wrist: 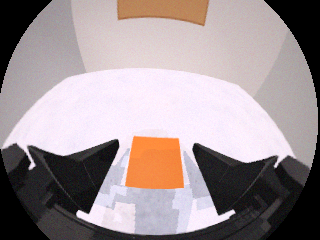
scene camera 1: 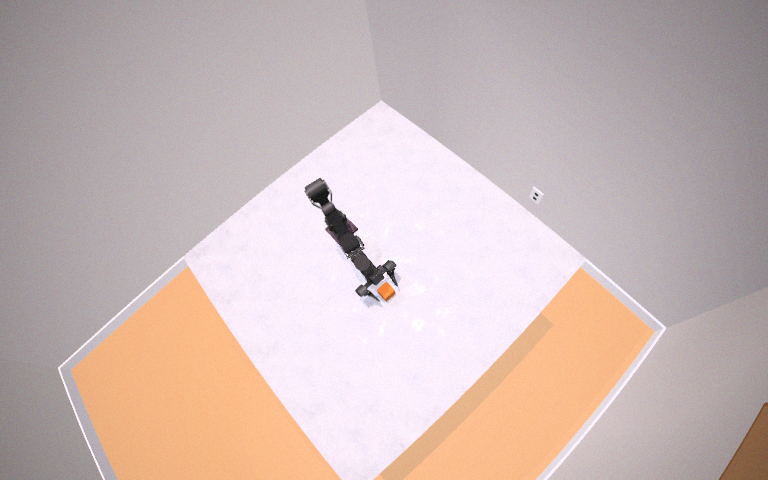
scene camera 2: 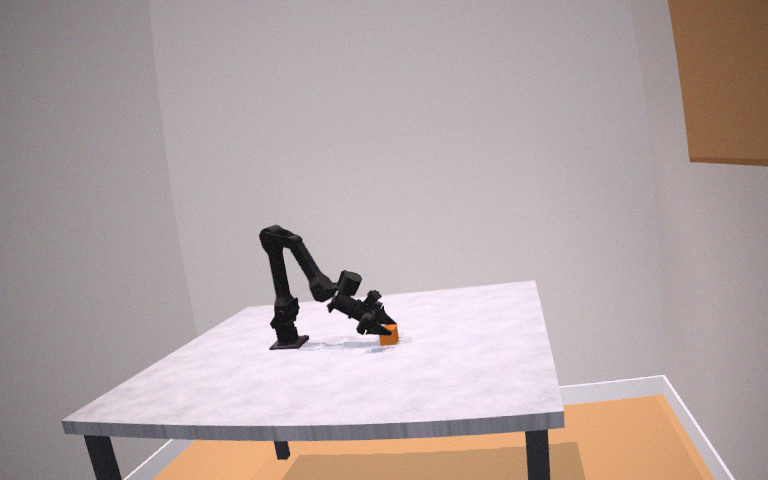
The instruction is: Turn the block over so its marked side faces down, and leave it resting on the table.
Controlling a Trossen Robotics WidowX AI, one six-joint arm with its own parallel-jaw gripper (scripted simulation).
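Scene camera 2 shows my gripper (scene camera 2: 394, 329), open and holding nothing. Scene camera 1 also shows my gripper (scene camera 1: 389, 294). The wrist view shows my gripper (wrist: 156, 145) and an orange block (wrist: 154, 163).
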